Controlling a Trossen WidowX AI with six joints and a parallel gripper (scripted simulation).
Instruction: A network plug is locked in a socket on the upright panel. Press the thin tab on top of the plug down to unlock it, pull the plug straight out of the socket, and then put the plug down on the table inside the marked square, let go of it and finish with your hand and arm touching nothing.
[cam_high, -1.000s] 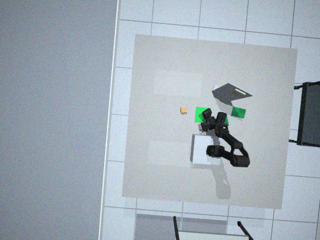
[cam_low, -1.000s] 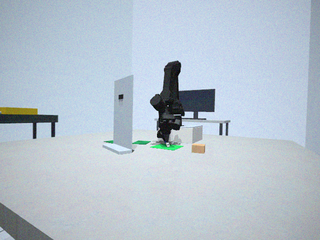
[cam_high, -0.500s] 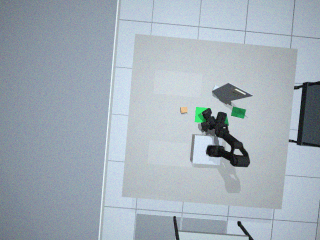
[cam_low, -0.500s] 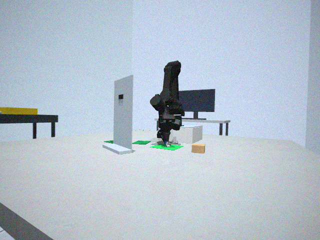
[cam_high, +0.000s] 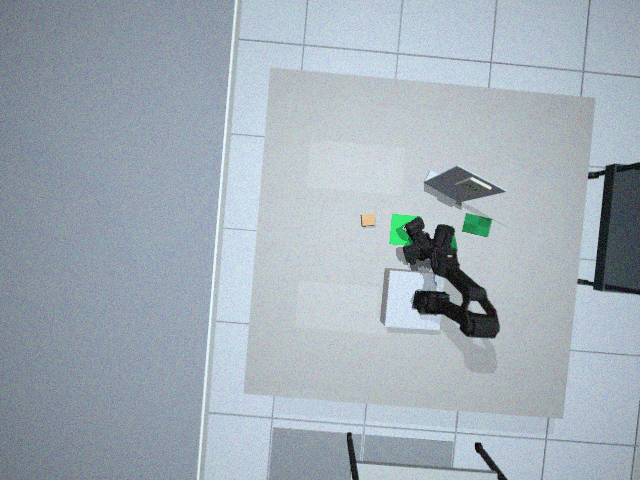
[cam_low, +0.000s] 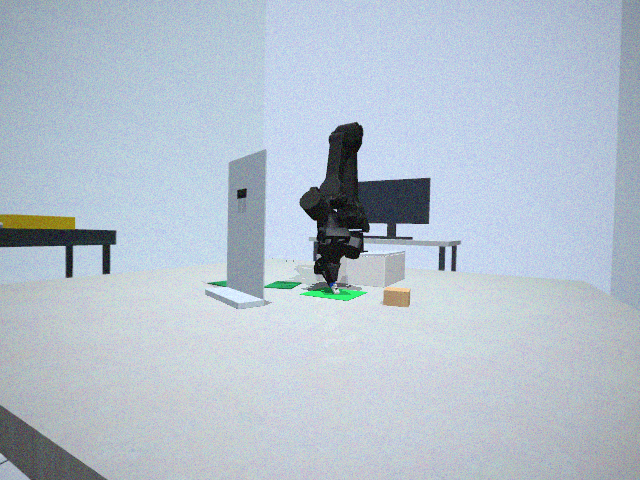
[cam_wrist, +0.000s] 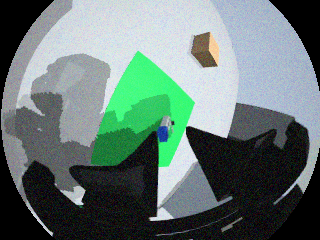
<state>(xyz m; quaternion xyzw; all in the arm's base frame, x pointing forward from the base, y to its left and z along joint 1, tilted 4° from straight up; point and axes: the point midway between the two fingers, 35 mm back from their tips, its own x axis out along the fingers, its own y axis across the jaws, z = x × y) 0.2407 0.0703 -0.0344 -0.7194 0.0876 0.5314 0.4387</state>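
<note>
The network plug is 10 mm below my gripper tip. Round my gripper tip: orange block (160 mm to the left, 10 mm below, 10 mm ahead); then upright grey panel (180 mm ahead, 120 mm to the right, 110 mm above); then green marked square (20 mm below).
</note>
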